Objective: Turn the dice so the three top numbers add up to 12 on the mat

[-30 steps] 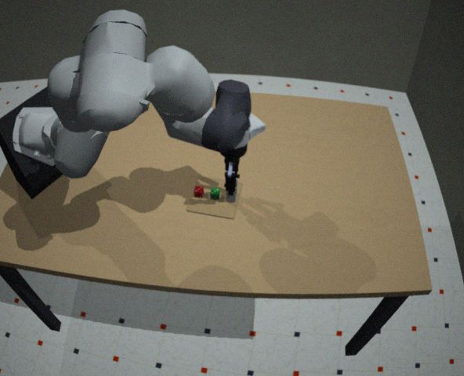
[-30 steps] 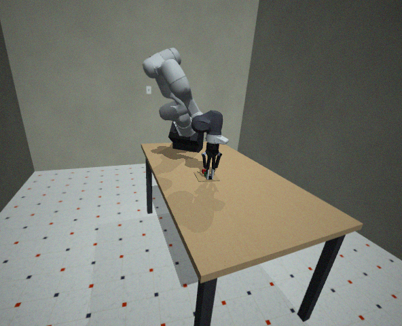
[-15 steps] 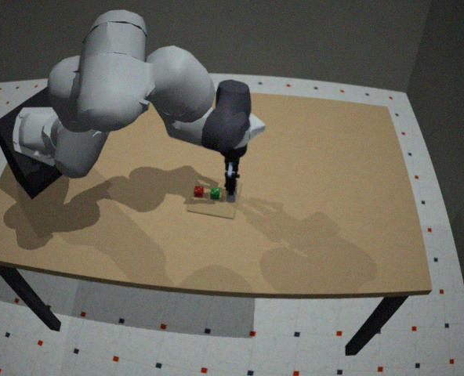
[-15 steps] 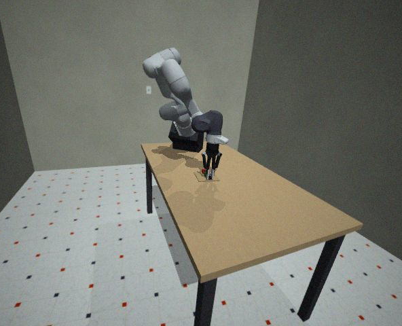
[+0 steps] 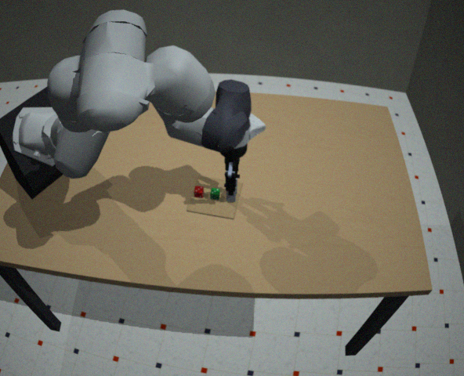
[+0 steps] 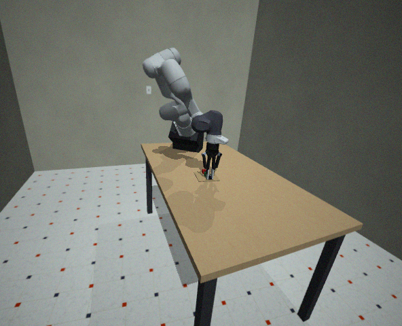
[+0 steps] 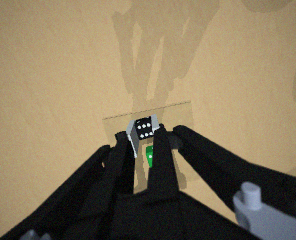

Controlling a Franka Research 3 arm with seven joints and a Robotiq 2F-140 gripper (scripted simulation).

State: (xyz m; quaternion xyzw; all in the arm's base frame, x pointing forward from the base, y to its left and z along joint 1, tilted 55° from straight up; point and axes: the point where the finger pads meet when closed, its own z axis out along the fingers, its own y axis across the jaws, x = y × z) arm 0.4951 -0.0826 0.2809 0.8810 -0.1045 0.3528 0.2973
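Now: hand 20 mm above the black die. Also, from my hand: tan mat 40 mm behind, 20 mm to the left, 40 mm below; then green die 40 mm behind, 20 mm to the left, 30 mm below; then red die 90 mm behind, 50 mm to the left, 30 mm below.
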